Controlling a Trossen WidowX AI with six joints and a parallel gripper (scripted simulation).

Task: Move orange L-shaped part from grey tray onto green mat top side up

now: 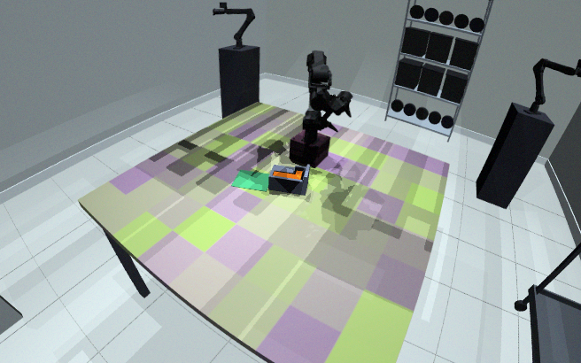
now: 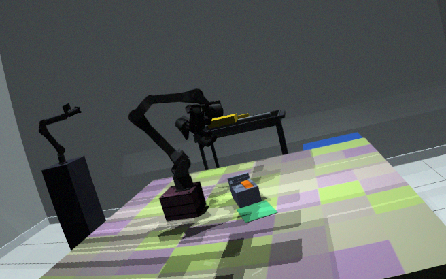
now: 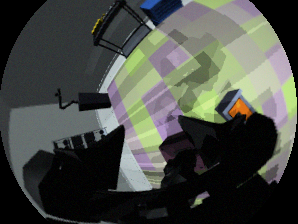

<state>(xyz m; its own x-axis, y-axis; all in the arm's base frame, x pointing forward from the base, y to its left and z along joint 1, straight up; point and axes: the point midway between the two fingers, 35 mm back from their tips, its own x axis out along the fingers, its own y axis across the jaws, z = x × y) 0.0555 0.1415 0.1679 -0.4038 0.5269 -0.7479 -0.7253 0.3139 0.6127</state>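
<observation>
My gripper tip is now 20 cm above the orange L-shaped part, 19 cm short of it and 12 cm to the left of it. The rest, counted from my gripper tip: green mat (28 cm to the right, 26 cm below, 24 cm ahead).
</observation>
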